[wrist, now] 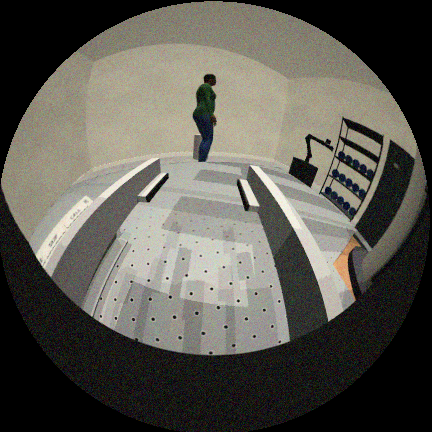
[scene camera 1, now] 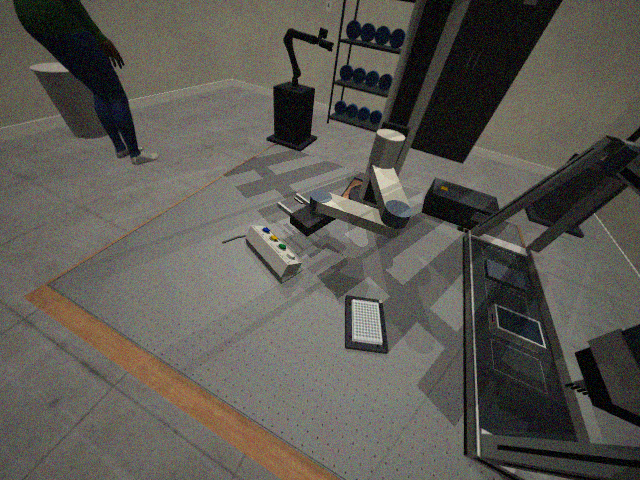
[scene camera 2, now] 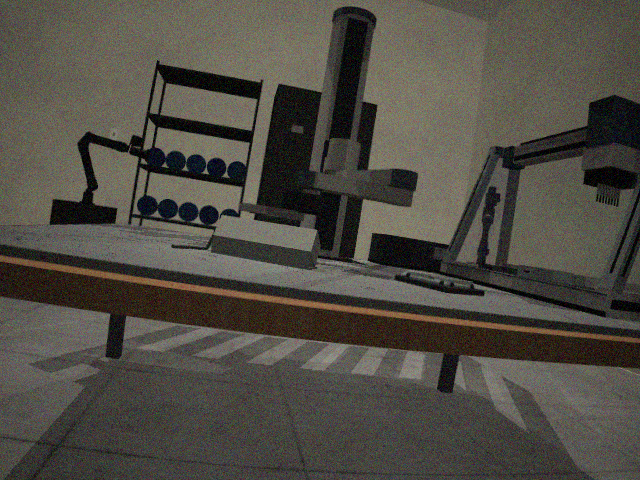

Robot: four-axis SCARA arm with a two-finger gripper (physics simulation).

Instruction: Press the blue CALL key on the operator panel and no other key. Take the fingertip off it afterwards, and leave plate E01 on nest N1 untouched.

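Places are measured from the arm's base along level axes (x down, y left, z ahead), in millimetres.
Pixels of known places: gripper, fingertip midpoint: [wrist: 202, 168] [scene camera 1: 287, 199] [scene camera 2: 244, 207]; arm's base, link origin: [wrist: 367, 282] [scene camera 1: 372, 200].
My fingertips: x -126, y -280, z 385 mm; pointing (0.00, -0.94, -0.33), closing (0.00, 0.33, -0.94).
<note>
For each thing: its top centre in the pictures, then the offset to it from my fingertips. "spot": a spot on its surface instead.
- operator panel, top centre: [scene camera 2: 270, 222] [scene camera 1: 272, 241] dx +29, dy +57, dz +197 mm
- yellow key, top centre: [scene camera 1: 273, 236] dx +38, dy +43, dz +167 mm
- green key, top centre: [scene camera 1: 282, 245] dx +38, dy +89, dz +186 mm
- whitish key, top centre: [scene camera 1: 291, 254] dx +38, dy +135, dz +206 mm
- Plate E01, top centre: [scene camera 2: 440, 276] [scene camera 1: 366, 319] dx +87, dy +435, dz +275 mm
- dark nest N1, top centre: [scene camera 2: 439, 278] [scene camera 1: 366, 320] dx +91, dy +435, dz +275 mm
- thin cable, surface spot: [scene camera 2: 190, 246] [scene camera 1: 238, 236] spot: dx +108, dy -107, dz +182 mm
- black box, surface spot: [scene camera 2: 408, 250] spot: dx +45, dy +629, dz -419 mm
The operator panel [scene camera 1: 264, 251] [scene camera 2: 263, 238] [wrist: 69, 220] is a pale sloped box. Its blue CALL key [scene camera 1: 266, 229] is at the far left end in scene view 1, beside a yellow key [scene camera 1: 273, 238], a green key [scene camera 1: 282, 246] and a whitish key [scene camera 1: 291, 256]. My gripper [scene camera 1: 287, 200] [wrist: 202, 168] is shut and empty, its two long fingers parallel with a gap between them. It is behind the panel, off the blue key. In the wrist view the left finger hides part of the panel. Plate E01 [scene camera 1: 367, 321] lies flat on dark nest N1 [scene camera 1: 356, 348], apart from the gripper.
A thin cable [scene camera 1: 233, 238] [scene camera 2: 190, 246] leaves the panel's left end. A black box [scene camera 1: 459, 201] [scene camera 2: 408, 250] and a gantry machine with a framed deck [scene camera 1: 470, 341] stand to the right. A person [scene camera 1: 111, 98] [wrist: 205, 107] stands beyond the table. A shelf rack [scene camera 2: 209, 79] is behind.
</note>
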